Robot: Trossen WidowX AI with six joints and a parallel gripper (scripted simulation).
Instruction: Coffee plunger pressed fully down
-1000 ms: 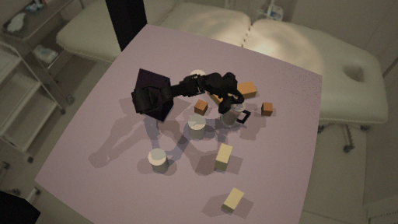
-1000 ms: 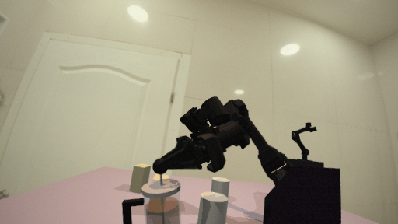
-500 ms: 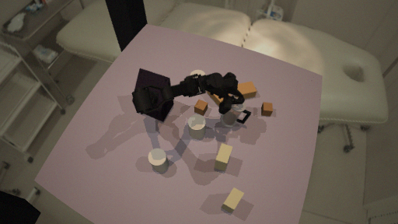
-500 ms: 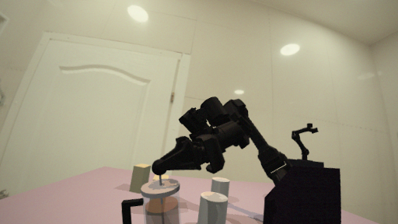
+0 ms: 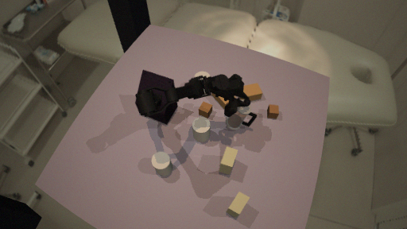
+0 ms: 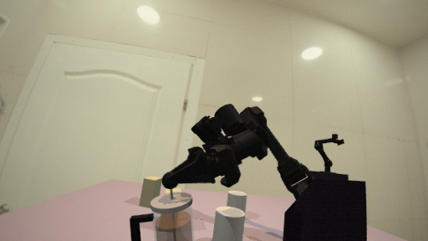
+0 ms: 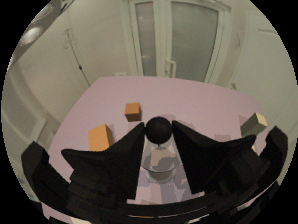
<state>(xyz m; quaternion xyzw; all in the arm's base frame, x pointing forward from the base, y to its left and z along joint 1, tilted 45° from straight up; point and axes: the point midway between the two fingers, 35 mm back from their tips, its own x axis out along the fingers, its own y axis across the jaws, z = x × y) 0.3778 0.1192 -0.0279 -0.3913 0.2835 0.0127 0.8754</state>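
The glass coffee press lies 90 mm below my gripper tip, 10 mm to the right of it and 10 mm behind it.
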